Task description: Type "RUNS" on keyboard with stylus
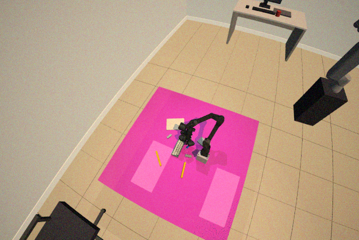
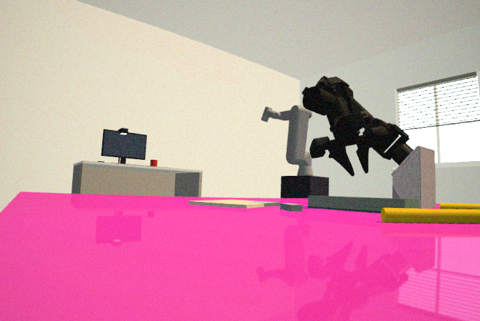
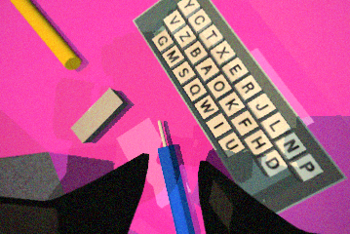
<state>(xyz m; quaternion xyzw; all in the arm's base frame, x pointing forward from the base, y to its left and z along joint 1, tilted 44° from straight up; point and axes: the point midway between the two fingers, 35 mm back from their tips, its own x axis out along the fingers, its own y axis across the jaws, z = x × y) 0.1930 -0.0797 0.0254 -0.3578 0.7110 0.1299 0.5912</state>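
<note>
My gripper tip is now 2 cm past the blue stylus and 7 cm above it. The rest, counted from my gripper tip: yellow rod: 6 cm behind, 23 cm to the left, 7 cm below; then stylus tip: 1 cm behind, 4 cm to the left, 7 cm below; then grey block: 1 cm behind, 12 cm to the right, 7 cm below.
</note>
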